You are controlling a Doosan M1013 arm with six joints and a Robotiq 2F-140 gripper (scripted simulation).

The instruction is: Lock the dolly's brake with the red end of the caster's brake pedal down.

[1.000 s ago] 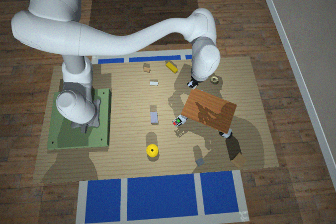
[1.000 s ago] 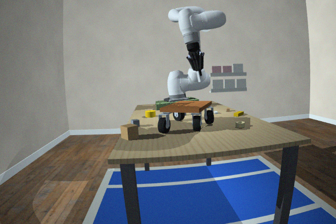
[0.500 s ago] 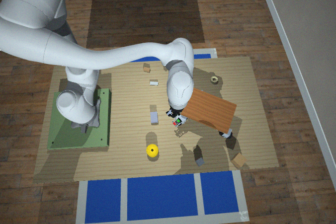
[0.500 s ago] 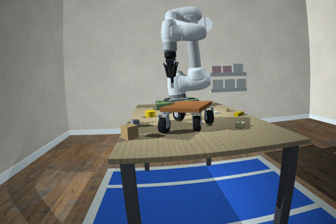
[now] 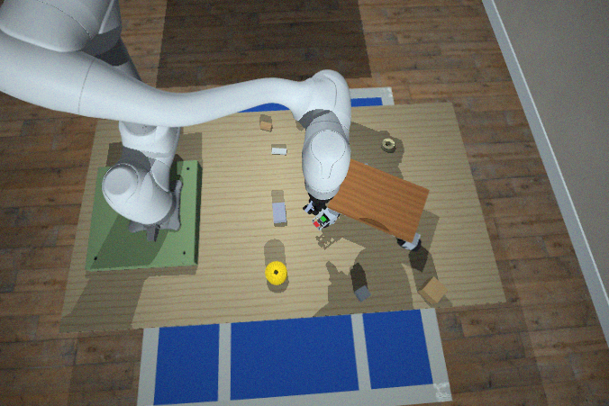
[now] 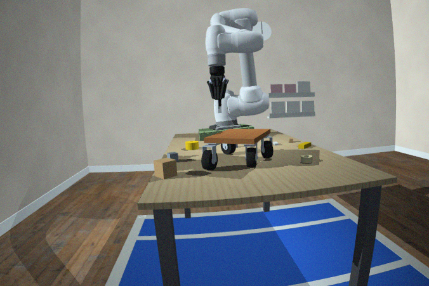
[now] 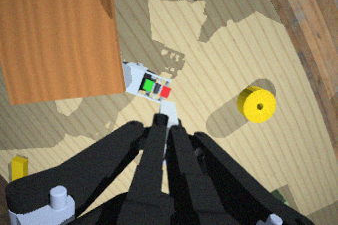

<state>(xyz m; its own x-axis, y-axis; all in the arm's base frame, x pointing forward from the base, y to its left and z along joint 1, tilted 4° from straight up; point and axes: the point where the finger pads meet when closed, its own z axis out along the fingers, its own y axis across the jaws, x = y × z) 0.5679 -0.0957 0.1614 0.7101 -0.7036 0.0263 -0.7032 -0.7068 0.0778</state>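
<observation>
Right now the brake pedal is 150 mm below my hand, 10 mm to the left of it and 10 mm ahead of it. Round my hand: white piece (330 mm to the left, 230 mm below, 120 mm behind); then grey cube (230 mm to the right, 220 mm below, 140 mm ahead); then pale lilac block (220 mm below, 130 mm behind, 70 mm to the left).
</observation>
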